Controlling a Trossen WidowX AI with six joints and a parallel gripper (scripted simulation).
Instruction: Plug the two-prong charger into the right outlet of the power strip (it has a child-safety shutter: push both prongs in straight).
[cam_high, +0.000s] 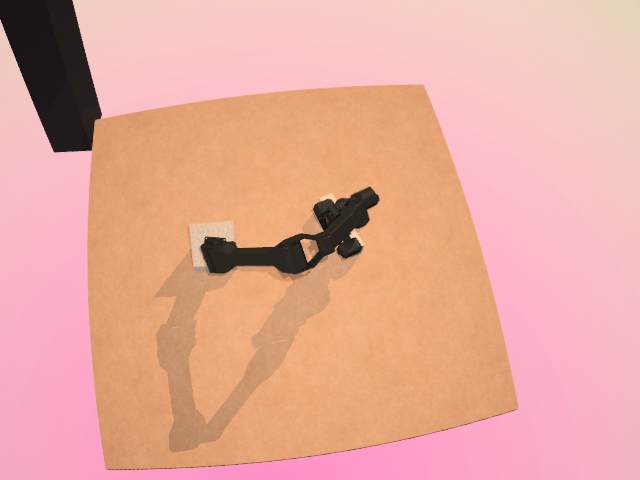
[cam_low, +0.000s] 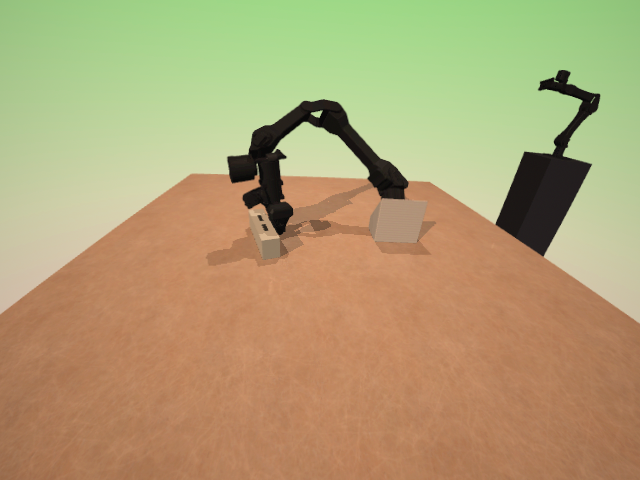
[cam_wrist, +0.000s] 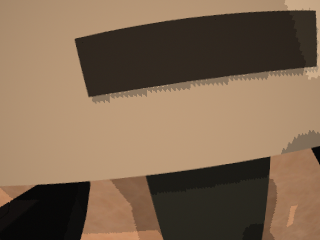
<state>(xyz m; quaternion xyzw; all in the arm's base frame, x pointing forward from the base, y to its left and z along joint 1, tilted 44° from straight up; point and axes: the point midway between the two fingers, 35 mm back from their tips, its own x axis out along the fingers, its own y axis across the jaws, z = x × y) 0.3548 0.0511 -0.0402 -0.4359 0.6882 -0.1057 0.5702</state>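
Now: gripper tip 10 mm short of the black two-prong charger, 10 mm to the right of it and 10 mm below it.
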